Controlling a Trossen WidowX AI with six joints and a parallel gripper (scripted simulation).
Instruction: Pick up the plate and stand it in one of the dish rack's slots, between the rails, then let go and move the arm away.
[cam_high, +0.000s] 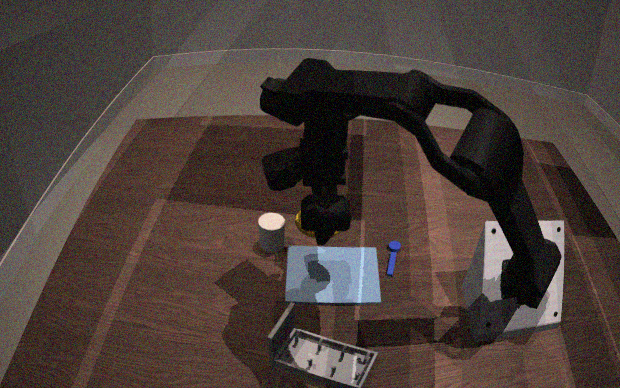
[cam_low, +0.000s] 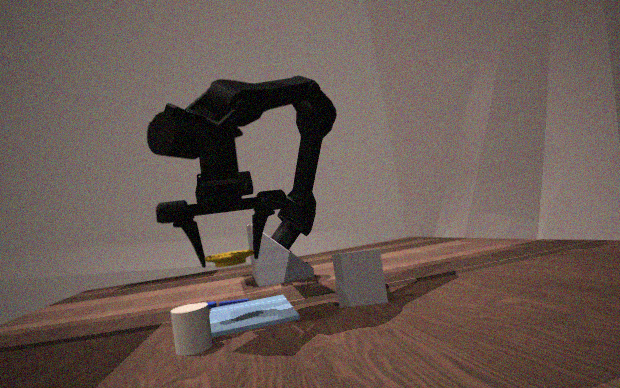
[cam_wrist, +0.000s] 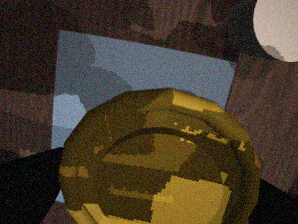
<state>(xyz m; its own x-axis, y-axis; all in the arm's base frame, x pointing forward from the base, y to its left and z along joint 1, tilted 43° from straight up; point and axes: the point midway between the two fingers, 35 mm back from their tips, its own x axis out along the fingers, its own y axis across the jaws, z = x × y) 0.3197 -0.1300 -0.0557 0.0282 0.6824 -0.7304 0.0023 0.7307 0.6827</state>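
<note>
Now: the grey dish rack 210 mm to the left of my gripper tip and 70 mm below it. The rest, counted from my gripper tip: yellow plate: 10 mm above; beige cylinder: 70 mm ahead, 60 mm to the right, 60 mm below; blue utensil: 130 mm behind, 20 mm to the right, 90 mm below.
</note>
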